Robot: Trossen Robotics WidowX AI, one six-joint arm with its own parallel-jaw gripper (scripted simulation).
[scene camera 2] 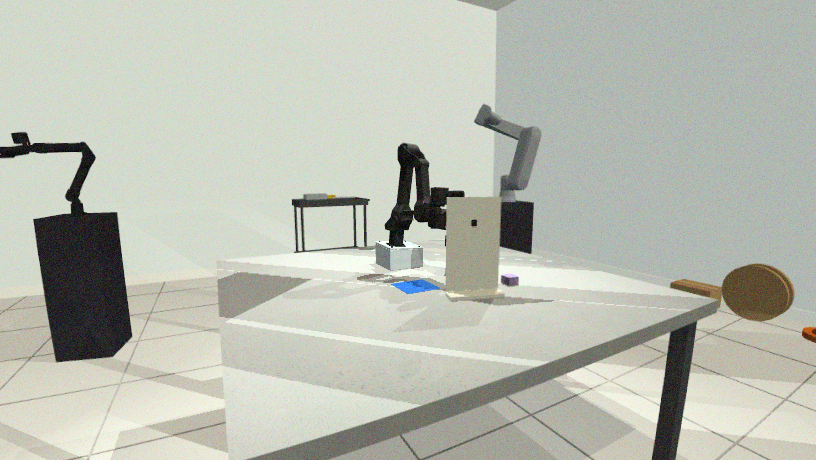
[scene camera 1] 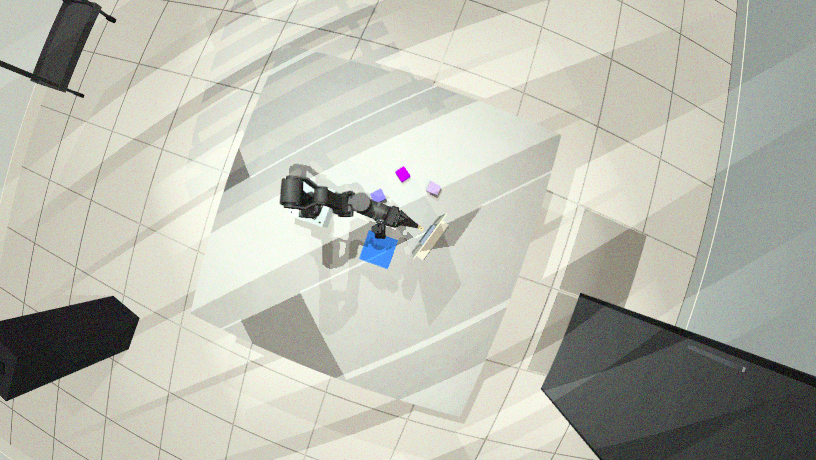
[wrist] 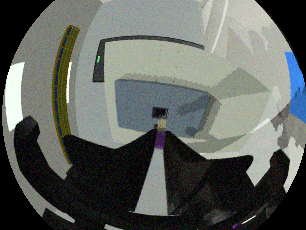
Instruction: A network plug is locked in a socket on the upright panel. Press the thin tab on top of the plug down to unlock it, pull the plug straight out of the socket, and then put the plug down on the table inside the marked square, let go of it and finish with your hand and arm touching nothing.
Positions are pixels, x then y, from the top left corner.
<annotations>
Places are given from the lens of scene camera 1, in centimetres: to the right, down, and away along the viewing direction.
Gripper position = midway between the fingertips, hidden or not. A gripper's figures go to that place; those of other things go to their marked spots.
my gripper (scene camera 1: 417,226): 3, -1, 103
blue marked square (scene camera 1: 379,252): -11, 9, 124
</annotations>
